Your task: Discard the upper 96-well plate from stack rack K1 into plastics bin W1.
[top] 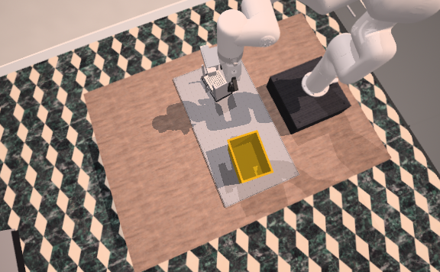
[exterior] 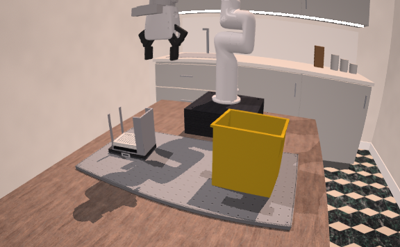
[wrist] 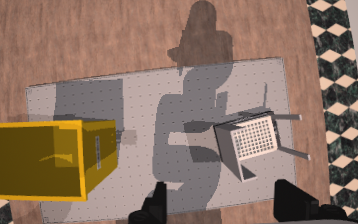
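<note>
Now: hand 10 mm short of the white 96-well plate, 140 mm to the left of it and 290 mm above it. Round my hand: thin post: 70 mm ahead, 190 mm to the right, 250 mm below; then black plate: 10 mm ahead, 140 mm to the right, 300 mm below; then grey side wall: 70 mm to the right, 250 mm below.
</note>
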